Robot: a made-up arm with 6 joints. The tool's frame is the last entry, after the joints. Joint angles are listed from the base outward. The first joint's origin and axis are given. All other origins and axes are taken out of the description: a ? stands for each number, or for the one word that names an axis. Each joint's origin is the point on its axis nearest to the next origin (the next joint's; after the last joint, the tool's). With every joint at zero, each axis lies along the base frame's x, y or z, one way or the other. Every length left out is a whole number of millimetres.
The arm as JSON. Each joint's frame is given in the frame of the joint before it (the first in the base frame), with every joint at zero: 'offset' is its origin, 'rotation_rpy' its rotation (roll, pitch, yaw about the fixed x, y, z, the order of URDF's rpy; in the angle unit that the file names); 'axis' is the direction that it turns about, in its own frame. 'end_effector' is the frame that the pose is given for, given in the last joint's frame.
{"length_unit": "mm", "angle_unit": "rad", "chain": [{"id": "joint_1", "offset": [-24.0, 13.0, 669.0], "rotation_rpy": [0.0, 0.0, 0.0], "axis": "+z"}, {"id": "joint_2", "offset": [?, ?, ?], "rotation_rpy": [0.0, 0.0, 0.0], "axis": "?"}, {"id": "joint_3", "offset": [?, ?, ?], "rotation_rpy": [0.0, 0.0, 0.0], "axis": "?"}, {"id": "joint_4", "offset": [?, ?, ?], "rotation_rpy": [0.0, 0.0, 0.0], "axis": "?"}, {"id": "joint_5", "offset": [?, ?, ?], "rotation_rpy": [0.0, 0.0, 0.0], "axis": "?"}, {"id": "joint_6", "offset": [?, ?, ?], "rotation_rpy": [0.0, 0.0, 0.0], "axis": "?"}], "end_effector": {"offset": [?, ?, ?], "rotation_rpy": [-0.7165, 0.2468, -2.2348]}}
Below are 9 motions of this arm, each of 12 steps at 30 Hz.
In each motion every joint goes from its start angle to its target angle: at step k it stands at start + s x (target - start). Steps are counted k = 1, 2, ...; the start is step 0. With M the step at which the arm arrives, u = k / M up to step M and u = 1 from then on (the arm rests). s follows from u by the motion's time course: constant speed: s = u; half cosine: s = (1 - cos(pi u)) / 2; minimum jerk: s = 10 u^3 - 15 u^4 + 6 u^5.
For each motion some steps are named. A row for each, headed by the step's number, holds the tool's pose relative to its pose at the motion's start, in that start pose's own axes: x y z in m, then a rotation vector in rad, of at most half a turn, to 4 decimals.
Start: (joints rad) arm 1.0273 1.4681 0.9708 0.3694 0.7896 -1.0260
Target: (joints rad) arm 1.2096 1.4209 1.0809 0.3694 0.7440 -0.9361
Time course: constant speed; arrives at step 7
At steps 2, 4, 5, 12:
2: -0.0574 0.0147 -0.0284 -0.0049 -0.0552 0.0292
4: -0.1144 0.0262 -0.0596 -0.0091 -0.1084 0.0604
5: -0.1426 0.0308 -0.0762 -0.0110 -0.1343 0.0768
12: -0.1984 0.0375 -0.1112 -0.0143 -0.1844 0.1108

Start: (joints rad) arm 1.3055 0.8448 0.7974 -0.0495 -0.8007 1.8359
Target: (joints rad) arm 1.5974 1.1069 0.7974 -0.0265 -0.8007 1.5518
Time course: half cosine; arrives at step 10
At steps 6, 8, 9, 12:
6: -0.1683 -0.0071 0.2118 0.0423 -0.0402 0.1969
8: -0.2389 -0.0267 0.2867 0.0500 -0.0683 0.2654
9: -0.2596 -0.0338 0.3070 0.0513 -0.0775 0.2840
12: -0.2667 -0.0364 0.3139 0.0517 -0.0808 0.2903

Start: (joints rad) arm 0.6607 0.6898 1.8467 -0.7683 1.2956 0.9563
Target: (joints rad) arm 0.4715 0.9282 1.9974 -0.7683 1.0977 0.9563
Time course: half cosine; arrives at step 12
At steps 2, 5, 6, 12:
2: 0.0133 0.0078 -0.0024 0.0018 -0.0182 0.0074
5: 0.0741 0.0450 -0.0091 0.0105 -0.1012 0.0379
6: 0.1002 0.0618 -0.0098 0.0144 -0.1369 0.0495
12: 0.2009 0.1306 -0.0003 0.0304 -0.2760 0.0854

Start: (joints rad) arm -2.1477 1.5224 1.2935 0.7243 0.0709 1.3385
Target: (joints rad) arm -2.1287 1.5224 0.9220 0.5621 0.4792 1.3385
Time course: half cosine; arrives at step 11
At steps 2, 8, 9, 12:
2: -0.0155 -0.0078 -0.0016 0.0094 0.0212 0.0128
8: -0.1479 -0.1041 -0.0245 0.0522 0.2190 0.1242
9: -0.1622 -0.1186 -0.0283 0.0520 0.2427 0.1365
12: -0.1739 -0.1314 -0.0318 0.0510 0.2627 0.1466

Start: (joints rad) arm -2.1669 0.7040 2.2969 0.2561 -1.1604 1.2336
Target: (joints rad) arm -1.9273 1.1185 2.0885 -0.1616 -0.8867 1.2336
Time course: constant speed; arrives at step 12
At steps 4, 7, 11, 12:
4: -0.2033 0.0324 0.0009 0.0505 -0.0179 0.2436
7: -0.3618 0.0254 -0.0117 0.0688 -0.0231 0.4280
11: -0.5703 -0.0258 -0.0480 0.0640 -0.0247 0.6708
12: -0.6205 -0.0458 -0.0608 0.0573 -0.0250 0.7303

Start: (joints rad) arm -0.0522 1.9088 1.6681 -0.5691 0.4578 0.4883
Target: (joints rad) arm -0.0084 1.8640 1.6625 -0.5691 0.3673 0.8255
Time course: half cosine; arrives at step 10
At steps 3, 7, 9, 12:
3: -0.0111 -0.0067 0.0018 0.0286 -0.0605 -0.0182
7: -0.0424 -0.0265 0.0070 0.1152 -0.2331 -0.0639
9: -0.0519 -0.0329 0.0087 0.1435 -0.2864 -0.0762
12: -0.0532 -0.0337 0.0089 0.1474 -0.2935 -0.0778

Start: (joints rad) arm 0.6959 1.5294 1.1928 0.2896 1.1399 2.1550
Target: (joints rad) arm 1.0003 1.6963 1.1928 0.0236 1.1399 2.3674
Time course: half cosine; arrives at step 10
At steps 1, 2, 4, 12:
1: 0.0007 -0.0061 0.0078 -0.0020 0.0016 0.0032
2: 0.0030 -0.0239 0.0305 -0.0077 0.0063 0.0128
4: 0.0172 -0.0865 0.1093 -0.0239 0.0209 0.0490
12: 0.0948 -0.2479 0.3008 -0.0364 0.0490 0.1576

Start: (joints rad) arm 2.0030 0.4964 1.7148 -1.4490 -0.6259 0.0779
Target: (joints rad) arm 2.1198 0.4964 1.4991 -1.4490 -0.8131 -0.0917
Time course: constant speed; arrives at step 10
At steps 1, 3, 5, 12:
1: 0.0074 0.0096 0.0006 -0.0407 0.0230 -0.0052
3: 0.0221 0.0290 0.0009 -0.1222 0.0694 -0.0158
5: 0.0367 0.0488 0.0001 -0.2042 0.1161 -0.0266
12: 0.0730 0.0993 -0.0074 -0.4102 0.2339 -0.0556

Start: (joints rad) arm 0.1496 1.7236 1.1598 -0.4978 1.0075 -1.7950
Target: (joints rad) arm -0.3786 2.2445 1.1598 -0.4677 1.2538 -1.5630
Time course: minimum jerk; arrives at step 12
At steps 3, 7, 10, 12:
3: -0.0046 -0.0658 0.0498 0.0794 -0.0339 0.0132
7: 0.0156 -0.4529 0.2185 0.5058 -0.1703 0.0700
10: 0.0692 -0.6741 0.2396 0.7470 -0.2120 0.0921
12: 0.0775 -0.6982 0.2387 0.7743 -0.2150 0.0942

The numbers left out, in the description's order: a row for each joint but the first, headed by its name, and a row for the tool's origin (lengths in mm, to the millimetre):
joint_2: xyz -7.0 6.0 0.0, axis +y
joint_3: xyz 1.0 0.0 630.0, axis -y
joint_4: xyz 532.0 0.0 23.0, axis -x
joint_5: xyz 0.0 -140.0 19.0, axis -y
joint_6: xyz -43.0 0.0 -8.0, axis -x
tool: xyz 0.0 10.0 -11.0

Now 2 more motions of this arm.
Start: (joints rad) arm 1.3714 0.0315 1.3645 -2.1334 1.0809 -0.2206
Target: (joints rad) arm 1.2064 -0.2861 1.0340 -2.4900 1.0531 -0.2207
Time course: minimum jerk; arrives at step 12
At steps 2, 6, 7, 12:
2: -0.0016 -0.0036 -0.0063 0.0006 0.0067 -0.0018
6: -0.0156 -0.0580 -0.0863 0.0060 0.0955 -0.0240
7: -0.0175 -0.0786 -0.1114 0.0070 0.1250 -0.0308
12: -0.0169 -0.1292 -0.1649 0.0077 0.1921 -0.0453

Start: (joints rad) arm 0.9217 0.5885 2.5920 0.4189 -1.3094 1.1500
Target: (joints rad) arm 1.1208 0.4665 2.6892 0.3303 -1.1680 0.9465
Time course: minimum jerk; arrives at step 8
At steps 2, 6, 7, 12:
2: 0.0116 -0.0023 -0.0026 0.0034 0.0551 0.0222
6: 0.0969 -0.0062 -0.0336 0.0144 0.4762 0.2059
7: 0.1057 -0.0052 -0.0382 0.0141 0.5226 0.2274
12: 0.1073 -0.0050 -0.0391 0.0141 0.5311 0.2313

